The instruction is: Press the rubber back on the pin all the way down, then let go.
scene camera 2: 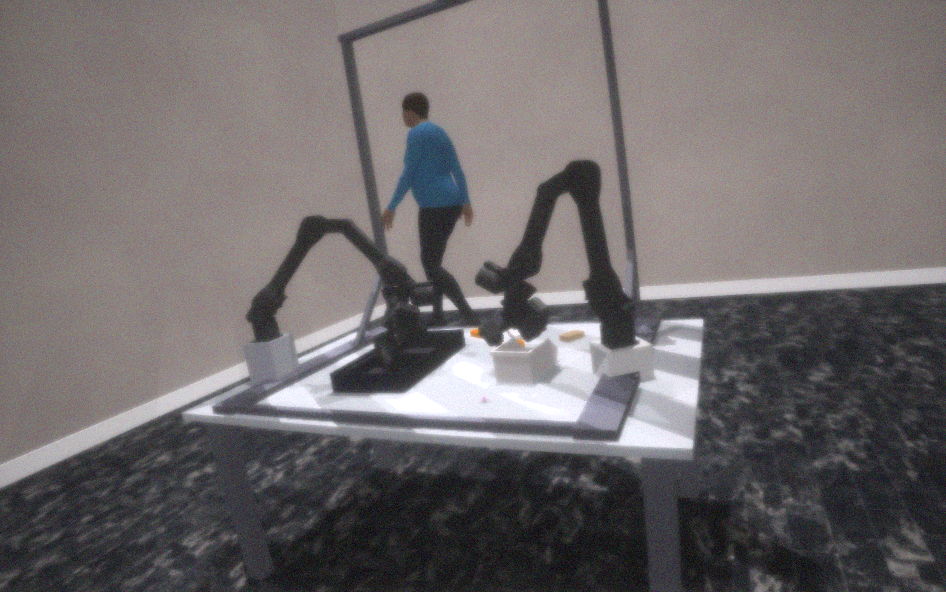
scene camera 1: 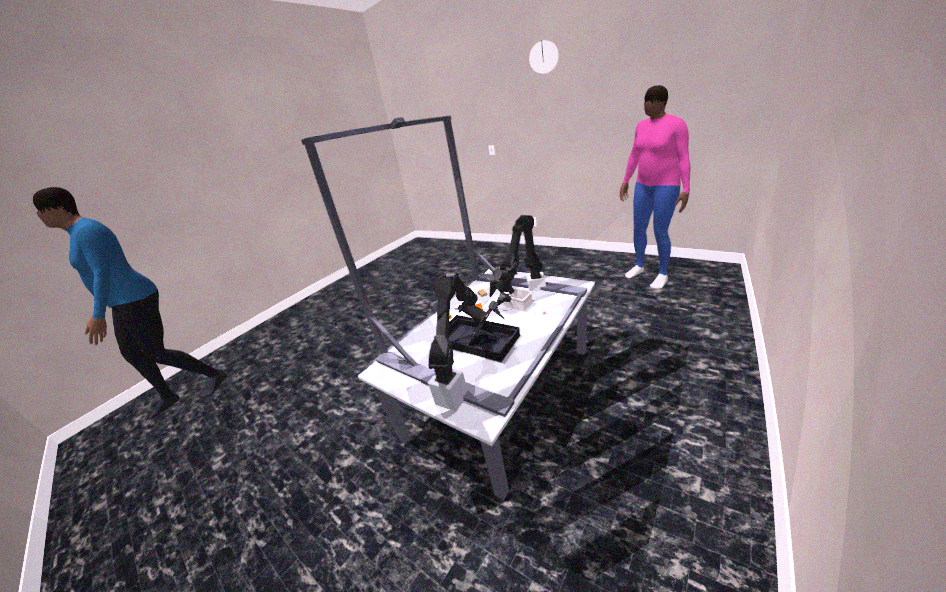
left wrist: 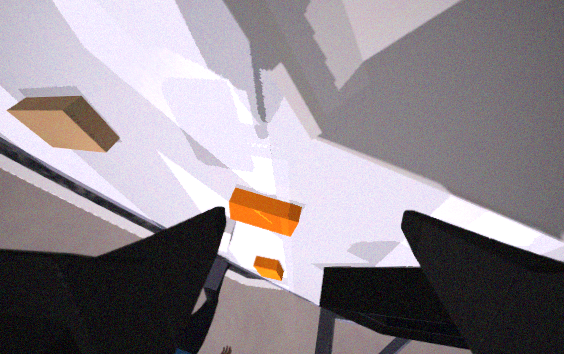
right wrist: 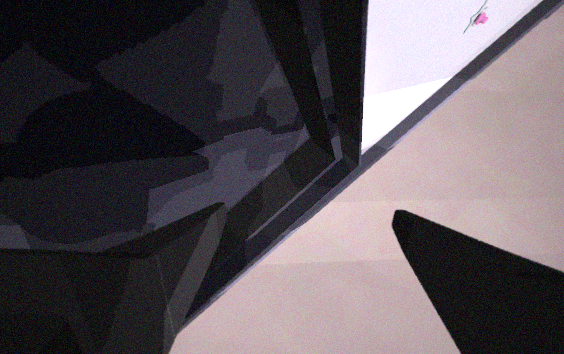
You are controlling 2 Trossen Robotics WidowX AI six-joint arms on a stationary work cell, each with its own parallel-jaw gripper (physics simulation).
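A tiny pink piece lies on the white table near its front edge. In the right wrist view a thin dark green line runs beside it. It is too small to tell which part is pin and which is rubber back, or how far down the back sits. My left gripper is open and empty above the table, close to the white box in scene camera 2. My right gripper is open and empty over the black tray. Both grippers are apart from the pink piece.
The black tray is under my right gripper. The white box stands near my left gripper. Two orange blocks and a tan block lie farther back. A frame rises behind.
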